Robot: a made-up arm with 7 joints.
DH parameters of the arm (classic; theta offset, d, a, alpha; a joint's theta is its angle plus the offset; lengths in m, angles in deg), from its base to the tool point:
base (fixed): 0 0.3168 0.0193 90
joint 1: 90 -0.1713 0.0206 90
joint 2: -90 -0.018 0.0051 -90
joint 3: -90 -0.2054 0.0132 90
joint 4: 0 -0.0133 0.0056 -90
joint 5: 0 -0.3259 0.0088 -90
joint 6: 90 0.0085 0.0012 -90
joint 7: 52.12 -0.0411 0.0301 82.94
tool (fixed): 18.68 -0.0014 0 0
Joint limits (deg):
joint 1: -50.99..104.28
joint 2: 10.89..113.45
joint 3: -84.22..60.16
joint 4: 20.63..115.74
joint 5: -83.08..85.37
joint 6: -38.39..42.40
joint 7: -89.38..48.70
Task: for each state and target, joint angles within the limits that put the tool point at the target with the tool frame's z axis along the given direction. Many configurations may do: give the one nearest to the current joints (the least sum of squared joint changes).
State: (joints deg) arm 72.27 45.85 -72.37 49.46 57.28 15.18 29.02
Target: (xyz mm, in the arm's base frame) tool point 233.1 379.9 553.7 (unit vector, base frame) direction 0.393 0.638 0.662
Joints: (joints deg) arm 94.34 95.16 -55.20 84.93 48.80 3.31 4.27
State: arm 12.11 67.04 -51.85 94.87 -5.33 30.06 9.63
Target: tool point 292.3 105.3 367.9 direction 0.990 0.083 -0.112
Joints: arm 35.44 61.17 -30.34 115.74 12.95 42.02 33.43
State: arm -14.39 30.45 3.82 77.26 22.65 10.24 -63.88
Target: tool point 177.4 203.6 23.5 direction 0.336 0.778 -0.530
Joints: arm -50.99 31.44 -9.97 100.98 33.91 -9.46 -28.82
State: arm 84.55 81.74 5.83 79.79 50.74 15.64 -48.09
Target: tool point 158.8 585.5 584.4 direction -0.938 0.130 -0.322
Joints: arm 70.54 77.52 -5.72 51.59 36.86 23.69 -86.86
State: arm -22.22 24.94 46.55 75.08 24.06 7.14 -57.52
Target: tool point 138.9 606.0 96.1 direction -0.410 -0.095 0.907
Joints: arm -20.96 32.93 46.62 52.26 -17.20 22.26 -89.38
